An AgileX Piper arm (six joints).
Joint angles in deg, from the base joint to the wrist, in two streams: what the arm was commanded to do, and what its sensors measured. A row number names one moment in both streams.
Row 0, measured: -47.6, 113.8, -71.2, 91.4, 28.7, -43.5
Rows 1 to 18, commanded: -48.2, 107.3, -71.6, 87.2, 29.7, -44.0; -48.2, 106.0, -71.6, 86.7, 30.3, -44.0; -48.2, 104.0, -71.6, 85.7, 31.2, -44.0; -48.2, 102.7, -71.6, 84.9, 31.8, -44.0; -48.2, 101.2, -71.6, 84.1, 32.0, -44.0; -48.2, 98.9, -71.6, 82.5, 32.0, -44.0; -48.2, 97.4, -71.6, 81.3, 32.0, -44.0; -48.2, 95.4, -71.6, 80.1, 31.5, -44.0; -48.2, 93.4, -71.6, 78.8, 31.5, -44.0; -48.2, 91.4, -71.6, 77.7, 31.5, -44.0; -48.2, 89.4, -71.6, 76.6, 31.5, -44.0; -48.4, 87.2, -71.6, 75.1, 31.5, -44.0; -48.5, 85.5, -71.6, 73.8, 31.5, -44.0; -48.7, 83.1, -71.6, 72.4, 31.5, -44.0; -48.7, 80.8, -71.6, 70.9, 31.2, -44.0; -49.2, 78.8, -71.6, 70.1, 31.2, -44.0; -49.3, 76.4, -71.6, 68.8, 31.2, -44.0; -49.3, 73.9, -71.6, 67.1, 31.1, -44.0
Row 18, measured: -48.4, 82.3, -71.2, 72.8, 30.7, -43.5
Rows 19 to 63, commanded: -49.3, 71.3, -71.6, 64.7, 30.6, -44.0; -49.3, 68.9, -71.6, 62.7, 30.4, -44.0; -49.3, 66.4, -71.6, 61.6, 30.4, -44.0; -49.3, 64.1, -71.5, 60.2, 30.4, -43.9; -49.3, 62.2, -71.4, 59.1, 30.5, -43.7; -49.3, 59.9, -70.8, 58.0, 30.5, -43.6; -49.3, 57.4, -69.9, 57.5, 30.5, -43.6; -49.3, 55.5, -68.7, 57.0, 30.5, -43.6; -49.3, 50.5, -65.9, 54.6, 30.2, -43.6; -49.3, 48.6, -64.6, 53.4, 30.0, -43.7; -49.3, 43.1, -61.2, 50.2, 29.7, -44.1; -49.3, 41.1, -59.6, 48.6, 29.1, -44.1; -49.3, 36.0, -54.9, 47.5, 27.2, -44.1; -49.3, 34.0, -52.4, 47.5, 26.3, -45.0; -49.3, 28.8, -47.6, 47.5, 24.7, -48.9; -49.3, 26.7, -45.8, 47.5, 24.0, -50.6; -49.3, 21.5, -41.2, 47.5, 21.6, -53.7; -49.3, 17.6, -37.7, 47.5, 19.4, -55.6; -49.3, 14.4, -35.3, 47.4, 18.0, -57.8; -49.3, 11.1, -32.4, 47.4, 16.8, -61.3; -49.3, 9.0, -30.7, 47.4, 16.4, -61.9; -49.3, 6.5, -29.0, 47.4, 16.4, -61.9; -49.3, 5.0, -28.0, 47.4, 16.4, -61.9; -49.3, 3.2, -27.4, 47.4, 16.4, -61.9; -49.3, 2.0, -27.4, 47.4, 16.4, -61.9; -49.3, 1.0, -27.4, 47.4, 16.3, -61.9; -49.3, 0.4, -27.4, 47.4, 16.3, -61.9; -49.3, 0.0, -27.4, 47.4, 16.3, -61.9; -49.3, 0.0, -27.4, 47.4, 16.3, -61.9; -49.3, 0.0, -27.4, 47.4, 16.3, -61.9; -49.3, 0.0, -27.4, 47.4, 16.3, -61.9; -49.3, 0.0, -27.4, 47.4, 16.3, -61.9; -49.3, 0.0, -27.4, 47.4, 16.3, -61.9; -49.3, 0.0, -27.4, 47.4, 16.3, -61.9; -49.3, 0.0, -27.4, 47.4, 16.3, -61.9; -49.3, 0.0, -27.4, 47.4, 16.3, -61.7; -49.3, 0.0, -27.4, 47.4, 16.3, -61.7; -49.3, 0.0, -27.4, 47.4, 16.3, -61.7; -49.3, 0.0, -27.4, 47.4, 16.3, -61.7; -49.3, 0.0, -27.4, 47.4, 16.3, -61.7; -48.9, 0.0, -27.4, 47.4, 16.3, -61.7; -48.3, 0.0, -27.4, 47.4, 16.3, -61.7; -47.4, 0.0, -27.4, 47.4, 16.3, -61.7; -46.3, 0.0, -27.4, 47.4, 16.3, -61.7; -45.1, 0.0, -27.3, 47.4, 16.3, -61.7
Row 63, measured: -48.2, 0.3, -27.7, 47.6, 16.3, -61.4
